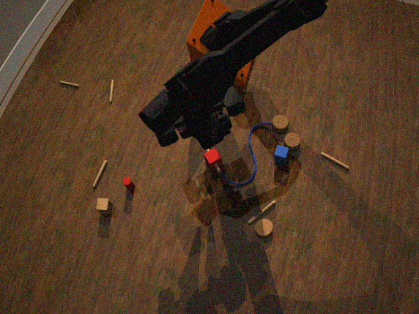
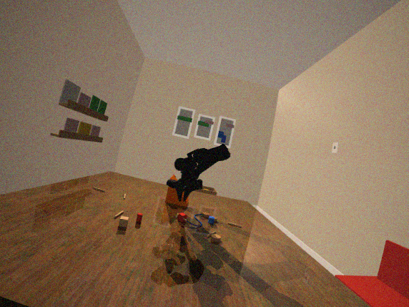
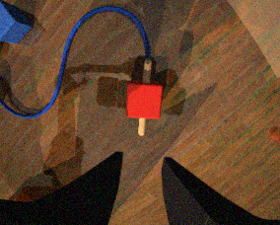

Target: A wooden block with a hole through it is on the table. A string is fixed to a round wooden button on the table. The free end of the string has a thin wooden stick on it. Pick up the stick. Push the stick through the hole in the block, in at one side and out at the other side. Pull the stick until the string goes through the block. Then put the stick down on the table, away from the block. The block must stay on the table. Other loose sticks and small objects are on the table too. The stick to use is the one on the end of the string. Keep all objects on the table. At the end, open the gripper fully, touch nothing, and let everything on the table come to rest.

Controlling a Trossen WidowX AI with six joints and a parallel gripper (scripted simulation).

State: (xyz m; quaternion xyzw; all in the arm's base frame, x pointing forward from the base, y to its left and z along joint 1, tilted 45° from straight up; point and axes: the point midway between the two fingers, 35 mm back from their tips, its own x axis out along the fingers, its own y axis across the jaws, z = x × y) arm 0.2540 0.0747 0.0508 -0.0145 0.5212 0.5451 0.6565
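The red cube lies 70 mm below my gripper tip, 20 mm to the left of it and 20 mm ahead of it. Round my gripper tip: thin wooden stick: 70 mm below, 30 mm to the left, 30 mm ahead; blue cube: 160 mm to the left, 70 mm below, 50 mm behind; round wooden button: 130 mm to the left, 130 mm behind, 80 mm below.
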